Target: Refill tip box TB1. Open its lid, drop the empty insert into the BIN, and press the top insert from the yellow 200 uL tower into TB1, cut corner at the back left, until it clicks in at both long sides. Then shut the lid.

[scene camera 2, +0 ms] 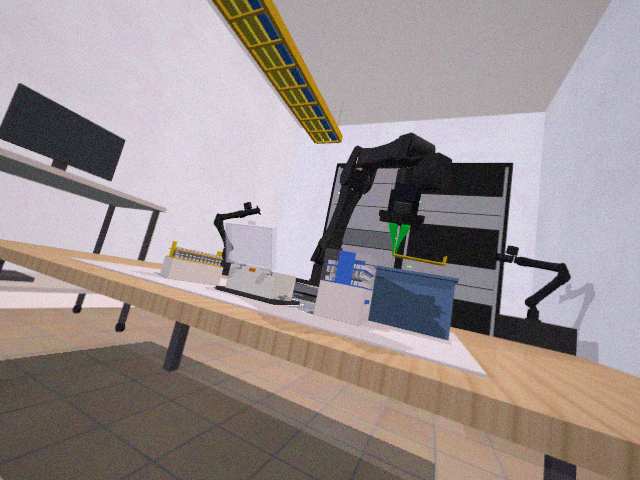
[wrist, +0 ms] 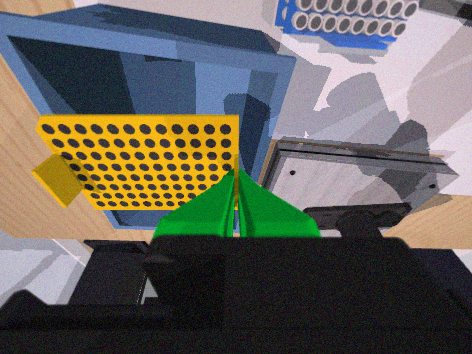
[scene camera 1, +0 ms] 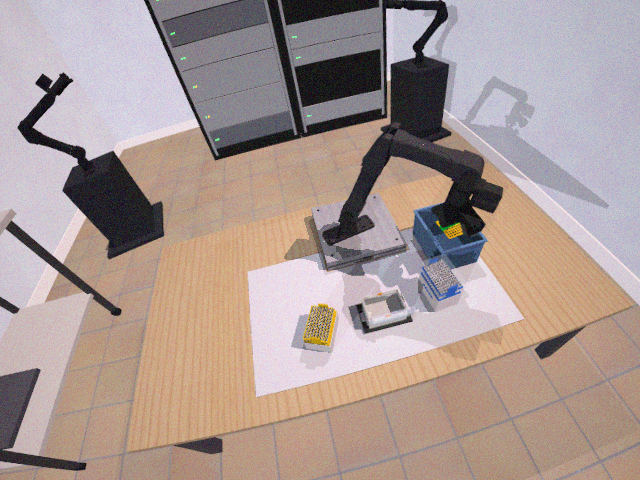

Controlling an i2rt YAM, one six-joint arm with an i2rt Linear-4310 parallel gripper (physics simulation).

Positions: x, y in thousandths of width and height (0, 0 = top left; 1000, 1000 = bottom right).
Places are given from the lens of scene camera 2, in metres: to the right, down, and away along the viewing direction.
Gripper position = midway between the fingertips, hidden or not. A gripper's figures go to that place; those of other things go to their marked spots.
my gripper (scene camera 2: 615, 530): 0.18, 0.04, 0.64
blue-and-white tip box (scene camera 2: 541, 595): 0.05, 0.08, 0.47
clear lid (scene camera 2: 393, 511): -0.14, 0.01, 0.53
blue bin (scene camera 2: 655, 630): 0.20, 0.13, 0.54
200 uL tower (scene camera 2: 273, 559): -0.33, 0.07, 0.60
The marked spots on the blue bin and the 200 uL tower are 0.54 m apart.
